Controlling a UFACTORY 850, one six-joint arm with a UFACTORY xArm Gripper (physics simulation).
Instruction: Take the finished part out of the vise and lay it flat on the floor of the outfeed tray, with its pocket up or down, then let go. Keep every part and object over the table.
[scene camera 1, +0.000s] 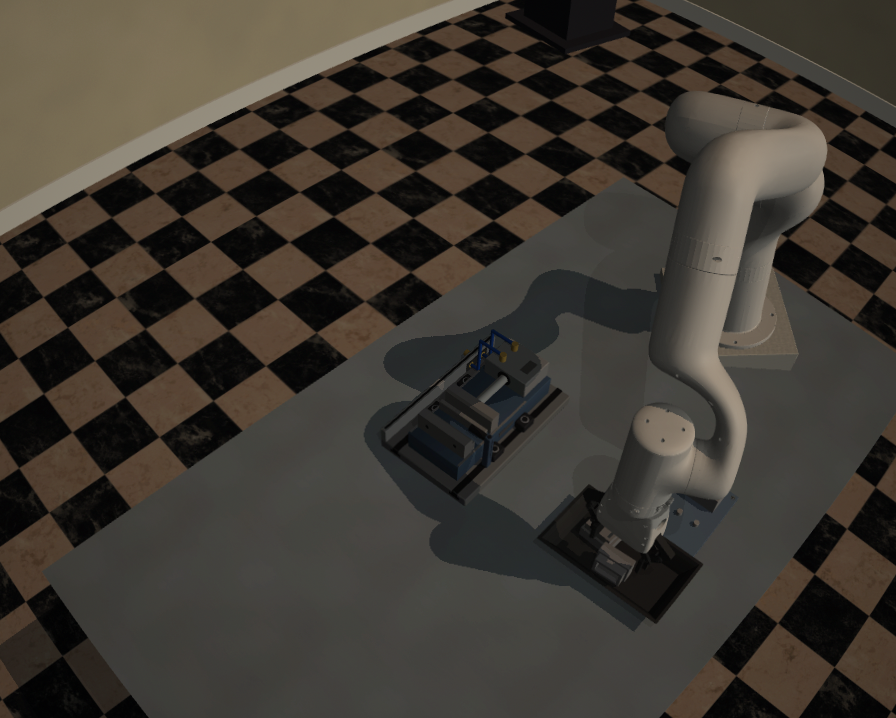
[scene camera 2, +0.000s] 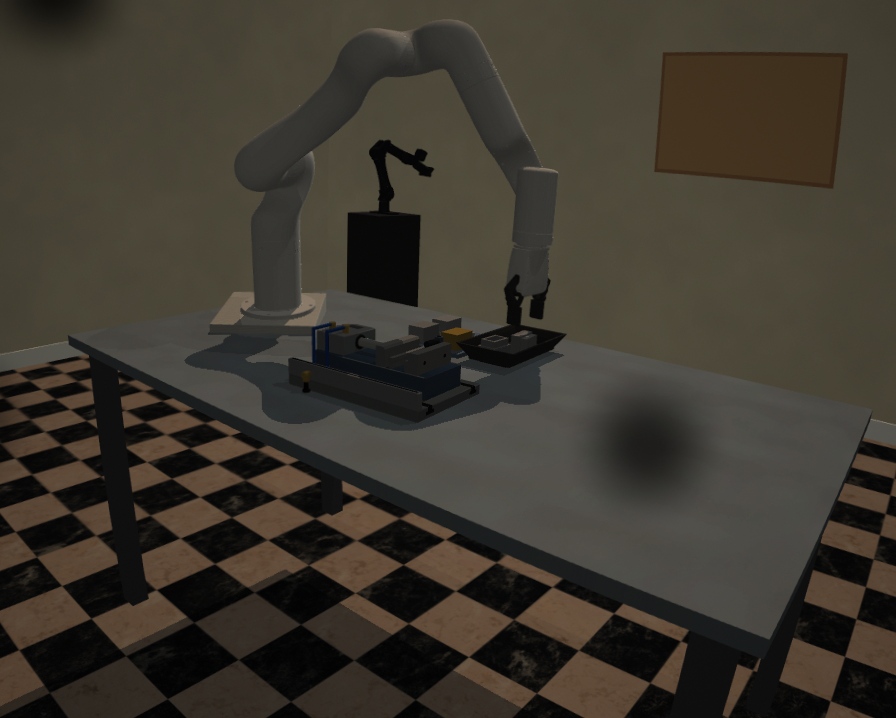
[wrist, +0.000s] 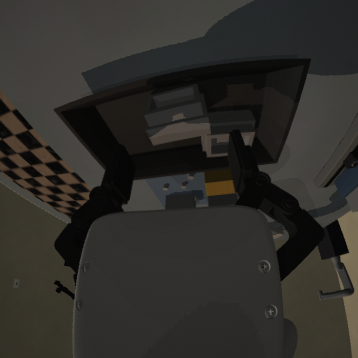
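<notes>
The black outfeed tray (scene camera 1: 661, 590) (scene camera 2: 510, 359) (wrist: 285, 110) holds grey parts. One part (scene camera 2: 493, 341) (wrist: 230, 136) shows a square pocket facing up. A stepped grey shape (scene camera 1: 613, 564) (scene camera 2: 525, 341) (wrist: 176, 119) lies beside it; whether it is one piece or several is hard to tell. My gripper (scene camera 2: 525, 314) (wrist: 176, 148) is open and empty, pointing down above the tray; in the wrist view its fingers stand toward the tray's near wall. The vise (scene camera 1: 478, 426) (scene camera 2: 418, 370) stands apart from the tray; no part can be made out between its jaws.
Beside the tray are a blue plate with small pegs (scene camera 1: 695, 523) (wrist: 185, 184), a yellow block (scene camera 2: 457, 335) (wrist: 220, 188) and grey blocks (scene camera 2: 424, 330). Blue bars (scene camera 1: 492, 345) (scene camera 2: 320, 344) rise at the vise's end. The robot base (scene camera 1: 762, 351) (scene camera 2: 269, 317) stands on the table.
</notes>
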